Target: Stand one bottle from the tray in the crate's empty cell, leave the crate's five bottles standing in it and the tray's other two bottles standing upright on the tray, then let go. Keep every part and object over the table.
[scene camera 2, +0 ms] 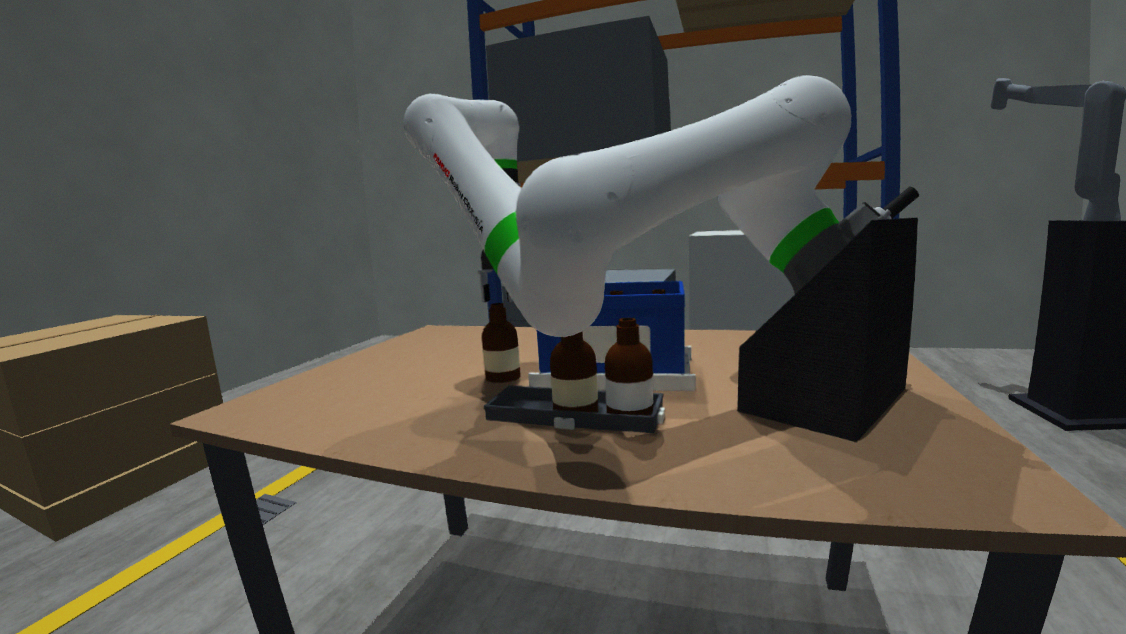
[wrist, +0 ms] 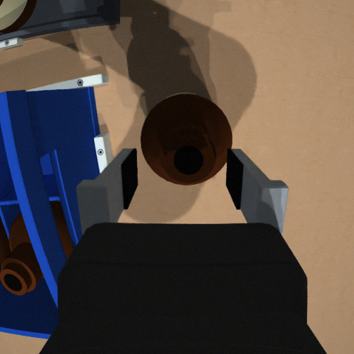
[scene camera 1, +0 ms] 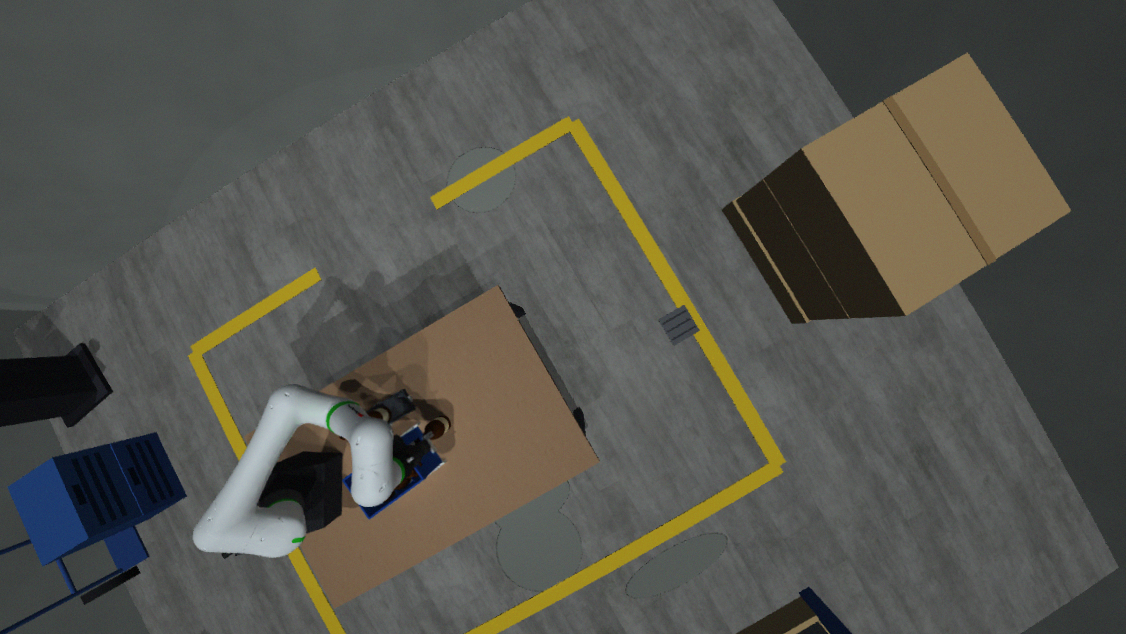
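There's a brown bottle (scene camera 2: 499, 337) that's 97 cm from the lens, and a brown bottle (scene camera 2: 573, 361) that's 74 cm from the lens.
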